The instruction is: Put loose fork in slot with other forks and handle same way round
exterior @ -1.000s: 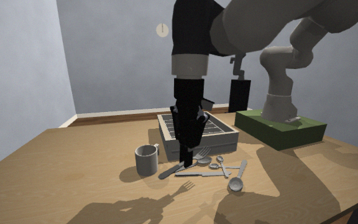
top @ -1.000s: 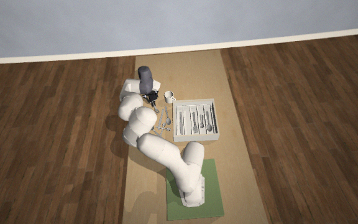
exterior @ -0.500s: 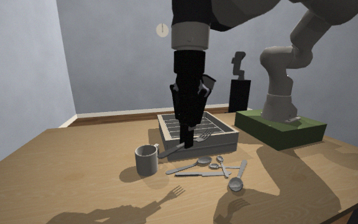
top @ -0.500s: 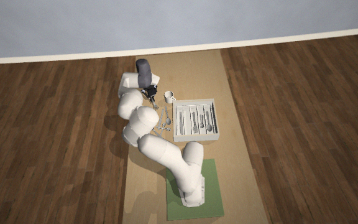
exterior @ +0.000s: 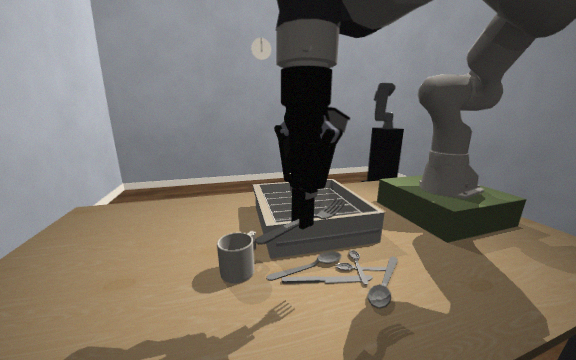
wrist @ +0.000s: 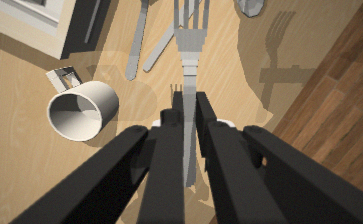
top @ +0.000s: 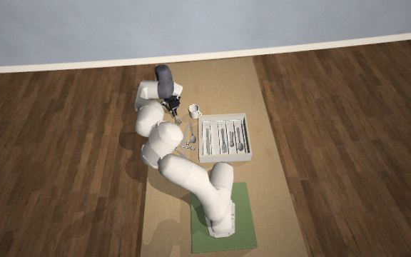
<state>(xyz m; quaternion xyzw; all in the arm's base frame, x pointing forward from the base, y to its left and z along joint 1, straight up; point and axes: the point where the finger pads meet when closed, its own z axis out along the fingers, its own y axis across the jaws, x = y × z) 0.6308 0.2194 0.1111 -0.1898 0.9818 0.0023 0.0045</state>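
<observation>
The cutlery tray is 320 mm to the right of my hand, 170 mm below it and 160 mm behind it. Also, from my hand: white mug 170 mm below, 140 mm to the right, 110 mm ahead.
</observation>
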